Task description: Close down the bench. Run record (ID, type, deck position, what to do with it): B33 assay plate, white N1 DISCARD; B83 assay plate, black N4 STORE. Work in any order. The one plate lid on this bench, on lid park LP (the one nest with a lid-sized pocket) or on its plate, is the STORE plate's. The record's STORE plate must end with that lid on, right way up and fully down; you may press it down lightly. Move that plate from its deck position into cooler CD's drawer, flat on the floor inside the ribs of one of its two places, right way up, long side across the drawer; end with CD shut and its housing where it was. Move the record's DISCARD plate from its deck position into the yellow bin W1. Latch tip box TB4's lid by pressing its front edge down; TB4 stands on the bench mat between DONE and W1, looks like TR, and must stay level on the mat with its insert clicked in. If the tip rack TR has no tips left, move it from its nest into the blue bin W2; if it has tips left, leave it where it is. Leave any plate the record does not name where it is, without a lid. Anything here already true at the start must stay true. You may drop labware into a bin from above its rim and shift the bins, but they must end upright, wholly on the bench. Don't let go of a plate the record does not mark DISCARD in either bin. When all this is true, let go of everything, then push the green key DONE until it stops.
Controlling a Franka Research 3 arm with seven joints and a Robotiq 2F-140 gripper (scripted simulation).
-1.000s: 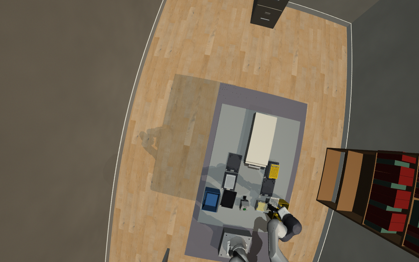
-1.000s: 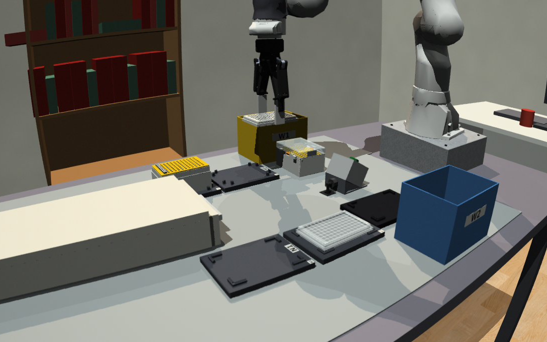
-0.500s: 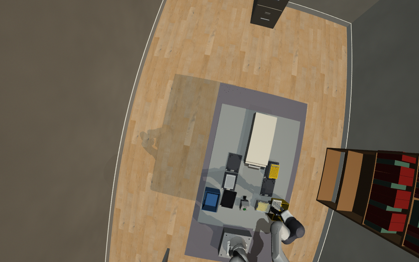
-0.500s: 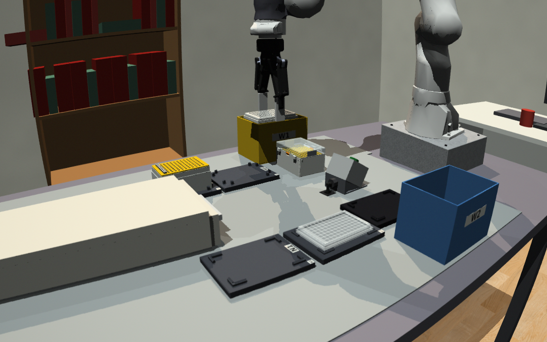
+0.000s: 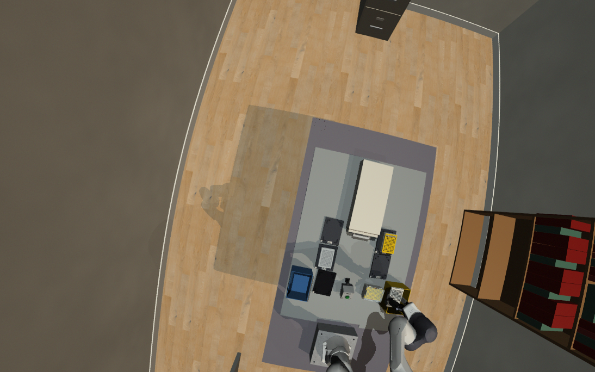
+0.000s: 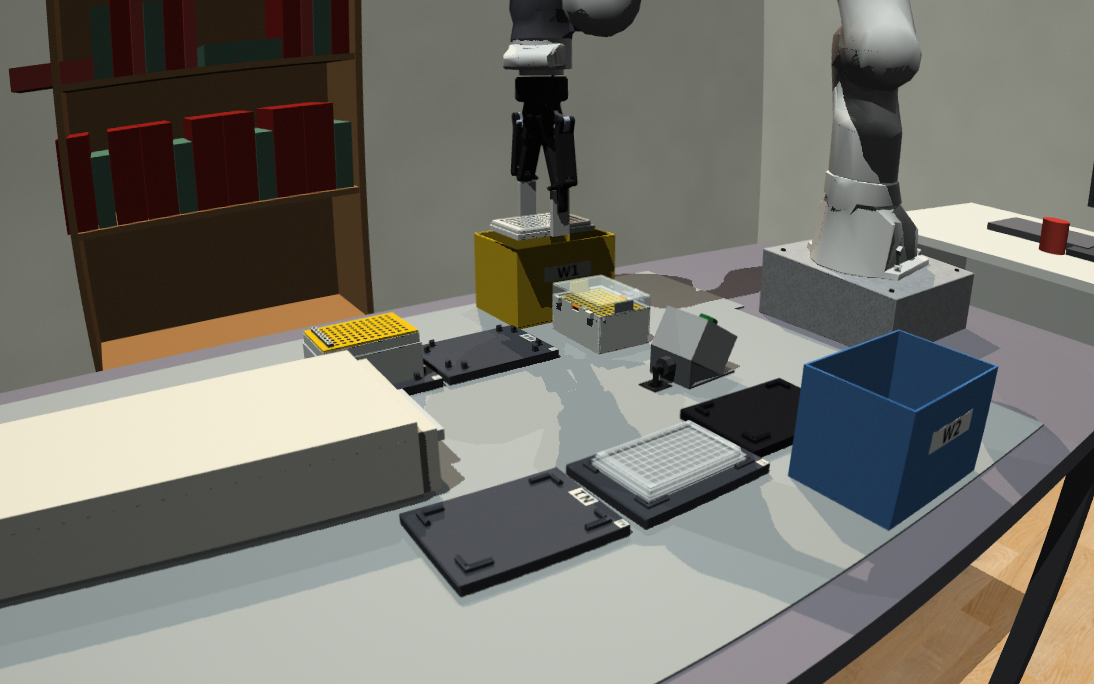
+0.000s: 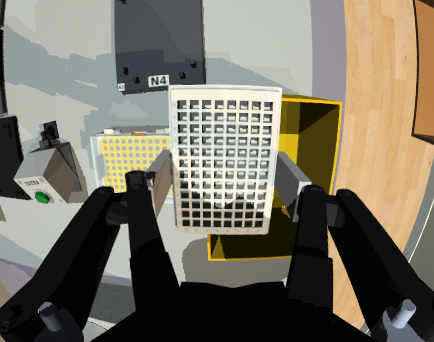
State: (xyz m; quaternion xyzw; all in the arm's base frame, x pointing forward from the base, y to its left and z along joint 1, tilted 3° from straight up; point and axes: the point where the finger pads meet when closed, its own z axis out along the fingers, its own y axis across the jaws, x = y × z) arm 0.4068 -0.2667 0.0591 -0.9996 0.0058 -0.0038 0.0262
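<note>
The yellow bin W1 lies 30 mm behind my hand, 50 mm to the right of it and 130 mm below it. The rest, counted from my hand: yellow insert: 30 mm behind, 100 mm to the left, 110 mm below; then TB4's clear lid: 30 mm behind, 100 mm to the left, 110 mm below; then white plate: 20 mm below.
</note>
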